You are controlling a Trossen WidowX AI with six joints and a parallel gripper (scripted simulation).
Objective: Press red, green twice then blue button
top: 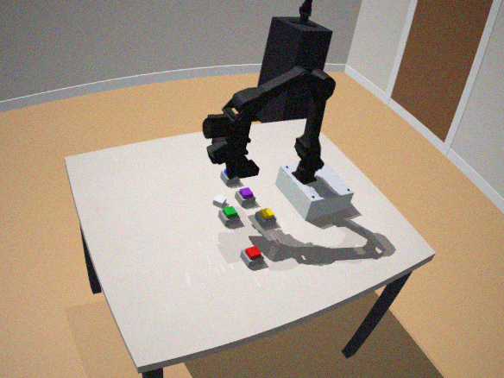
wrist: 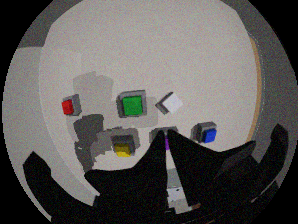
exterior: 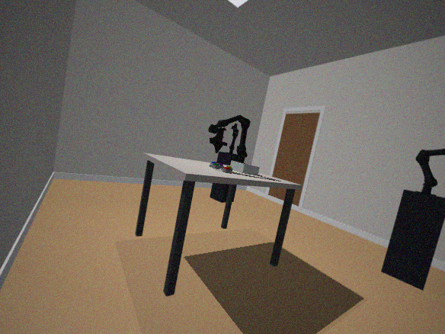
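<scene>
The blue button is 120 mm to the right of my gripper tip, 100 mm behind it and 90 mm below it. Also, from my gripper tip: purple button (90 mm below, 90 mm behind, 10 mm to the right); then green button (90 mm below, 40 mm to the left, 10 mm ahead); then small white block (120 mm below, 30 mm to the right).
</scene>
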